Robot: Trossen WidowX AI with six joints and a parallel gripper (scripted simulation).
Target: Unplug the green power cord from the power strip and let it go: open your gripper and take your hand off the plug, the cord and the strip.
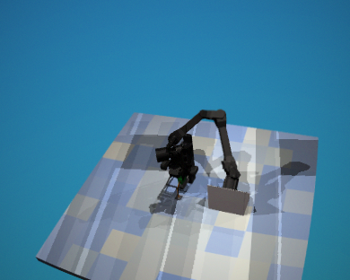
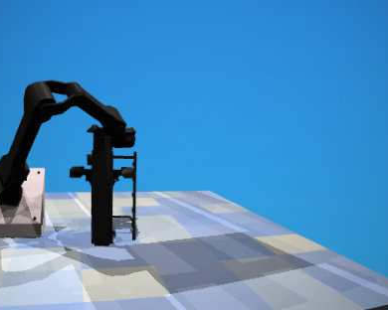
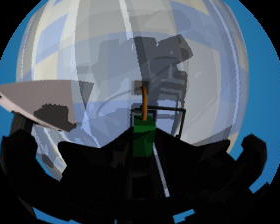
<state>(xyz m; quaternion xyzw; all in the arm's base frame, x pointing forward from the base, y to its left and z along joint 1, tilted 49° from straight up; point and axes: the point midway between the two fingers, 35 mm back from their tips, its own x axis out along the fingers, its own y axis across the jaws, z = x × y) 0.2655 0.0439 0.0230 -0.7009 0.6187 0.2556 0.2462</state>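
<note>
My gripper tip is now 10 mm short of the green plug and 30 mm to the left of it.
</note>
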